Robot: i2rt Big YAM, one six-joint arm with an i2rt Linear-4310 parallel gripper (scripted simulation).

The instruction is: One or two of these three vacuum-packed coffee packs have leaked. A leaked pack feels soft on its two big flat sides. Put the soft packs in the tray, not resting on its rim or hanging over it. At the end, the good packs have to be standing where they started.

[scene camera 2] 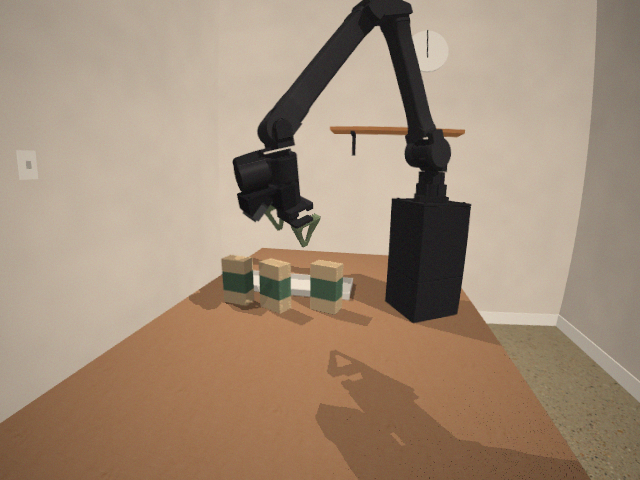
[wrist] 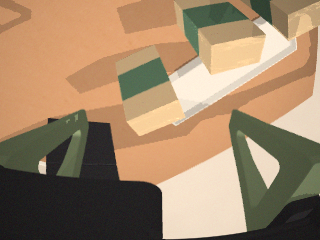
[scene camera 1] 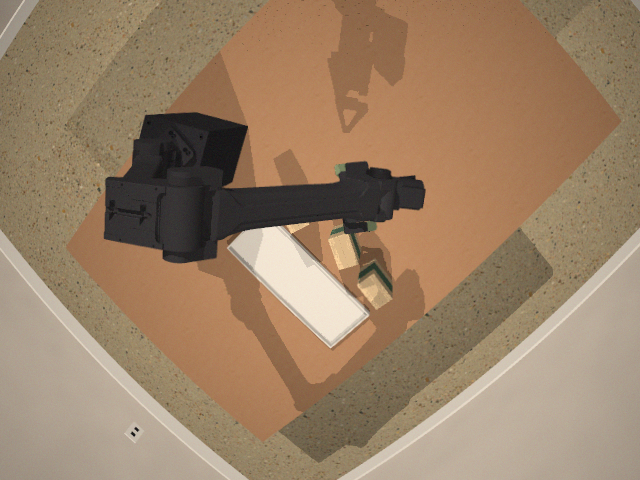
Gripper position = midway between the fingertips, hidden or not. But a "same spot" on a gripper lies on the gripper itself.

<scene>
My gripper shows in scene camera 2, in the wrist view and in scene camera 1 (348, 201). A white tray shows in scene camera 2, in the wrist view (196, 89) and in scene camera 1. The same spot on the white tray: (scene camera 2: 300, 283) is (scene camera 1: 287, 282). The same spot on my gripper: (wrist: 40, 199) is (scene camera 2: 284, 218).
</scene>
